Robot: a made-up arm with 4 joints. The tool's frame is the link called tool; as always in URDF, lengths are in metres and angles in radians. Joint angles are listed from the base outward.
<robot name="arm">
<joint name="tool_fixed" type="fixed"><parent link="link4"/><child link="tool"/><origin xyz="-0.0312 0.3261 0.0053" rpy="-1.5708 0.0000 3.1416"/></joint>
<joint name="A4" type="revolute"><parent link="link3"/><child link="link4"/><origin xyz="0.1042 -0.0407 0.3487" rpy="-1.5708 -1.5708 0.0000"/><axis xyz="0 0 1"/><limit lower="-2.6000" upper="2.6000"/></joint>
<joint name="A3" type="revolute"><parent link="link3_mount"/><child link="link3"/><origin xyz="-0.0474 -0.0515 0.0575" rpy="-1.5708 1.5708 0.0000"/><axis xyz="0 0 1"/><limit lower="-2.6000" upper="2.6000"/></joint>
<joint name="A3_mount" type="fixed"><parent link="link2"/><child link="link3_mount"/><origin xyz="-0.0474 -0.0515 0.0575" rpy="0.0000 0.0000 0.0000"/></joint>
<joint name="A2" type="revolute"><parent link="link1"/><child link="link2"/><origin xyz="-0.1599 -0.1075 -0.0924" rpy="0.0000 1.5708 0.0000"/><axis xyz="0 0 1"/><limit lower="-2.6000" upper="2.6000"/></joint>
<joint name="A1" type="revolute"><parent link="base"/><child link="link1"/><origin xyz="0.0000 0.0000 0.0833" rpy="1.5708 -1.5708 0.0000"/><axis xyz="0 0 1"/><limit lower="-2.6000" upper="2.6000"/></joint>
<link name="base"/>
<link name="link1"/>
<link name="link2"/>
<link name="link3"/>
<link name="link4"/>
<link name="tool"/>
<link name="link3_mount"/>
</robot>
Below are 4 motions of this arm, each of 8 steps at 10 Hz.
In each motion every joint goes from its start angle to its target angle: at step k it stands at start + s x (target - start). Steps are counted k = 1, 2, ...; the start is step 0. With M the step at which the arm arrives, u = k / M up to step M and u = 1 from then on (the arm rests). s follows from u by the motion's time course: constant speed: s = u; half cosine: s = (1 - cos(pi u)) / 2; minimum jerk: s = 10 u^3 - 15 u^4 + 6 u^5.
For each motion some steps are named. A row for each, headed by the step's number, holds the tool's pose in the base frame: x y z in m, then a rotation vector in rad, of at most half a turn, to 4 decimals.
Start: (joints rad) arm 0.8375 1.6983 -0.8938 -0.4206
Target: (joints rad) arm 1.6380 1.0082 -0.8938 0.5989
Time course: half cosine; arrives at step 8
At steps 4, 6, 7, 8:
4: 0.2079 -0.0328 -0.1855 -0.0527 -0.4857 1.4522
6: 0.2513 0.1255 -0.0589 0.1696 -1.1829 1.3739
7: 0.2487 0.1607 -0.0050 0.2415 -1.3996 1.3555
8: 0.2455 0.1711 0.0146 0.2676 -1.4758 1.3495

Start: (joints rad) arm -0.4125 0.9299 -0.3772 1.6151
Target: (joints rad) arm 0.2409 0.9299 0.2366 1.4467
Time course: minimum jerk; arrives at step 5
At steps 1, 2, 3, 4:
1: 0.1411 0.1315 -0.0702 0.9845 -0.9703 0.2510
2: 0.1657 0.1294 -0.0668 0.8774 -1.1649 0.4875
3: 0.2119 0.1200 -0.0521 0.6536 -1.4314 0.7891
4: 0.2500 0.1089 -0.0287 0.4441 -1.6133 0.9728

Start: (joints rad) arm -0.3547 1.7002 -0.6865 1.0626
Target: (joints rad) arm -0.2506 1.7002 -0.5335 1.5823
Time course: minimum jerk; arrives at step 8
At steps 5, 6, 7, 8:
5: 0.0612 0.1736 -0.0622 1.5198 -0.3831 0.7476
6: 0.0862 0.1756 -0.0438 1.5469 -0.4845 0.7155
7: 0.0984 0.1756 -0.0337 1.5612 -0.5360 0.6991
8: 0.1006 0.1755 -0.0318 1.5639 -0.5454 0.6961

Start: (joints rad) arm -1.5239 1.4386 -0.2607 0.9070
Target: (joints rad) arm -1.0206 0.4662 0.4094 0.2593
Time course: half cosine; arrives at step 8
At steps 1, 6, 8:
1: -0.3084 0.1191 -0.0427 1.4001 0.6783 0.3398
6: -0.3288 -0.1171 -0.2299 0.1769 0.6168 0.6626
8: -0.3243 -0.1689 -0.2227 -0.0488 0.6418 0.6194

